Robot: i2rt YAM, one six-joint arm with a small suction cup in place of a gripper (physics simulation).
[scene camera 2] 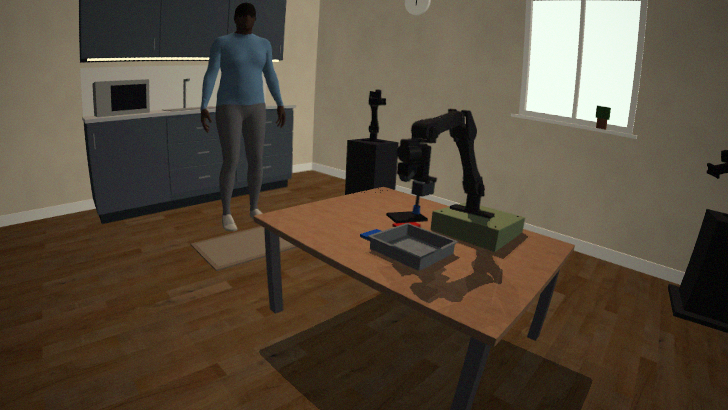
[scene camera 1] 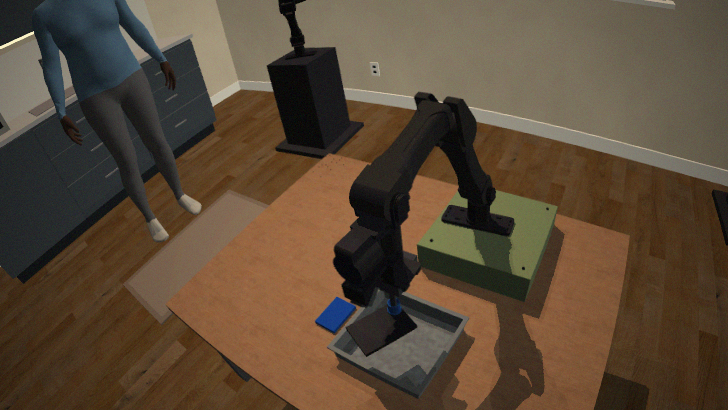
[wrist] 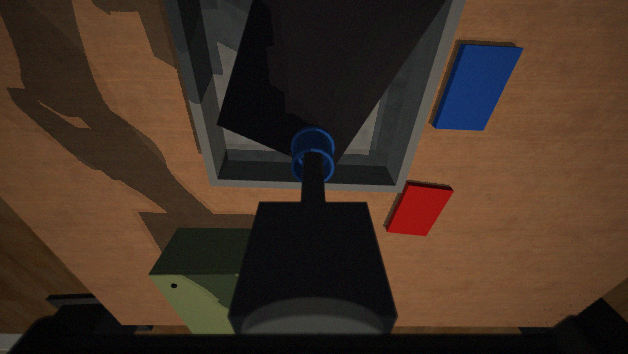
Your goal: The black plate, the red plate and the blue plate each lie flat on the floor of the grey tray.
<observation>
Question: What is my suction cup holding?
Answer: A black plate.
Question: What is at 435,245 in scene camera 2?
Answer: A grey tray.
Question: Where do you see a grey tray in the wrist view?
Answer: At 206,45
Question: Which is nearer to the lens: the black plate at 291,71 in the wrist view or the blue plate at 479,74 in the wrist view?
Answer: The black plate.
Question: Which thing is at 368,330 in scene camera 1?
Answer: A black plate.
</observation>
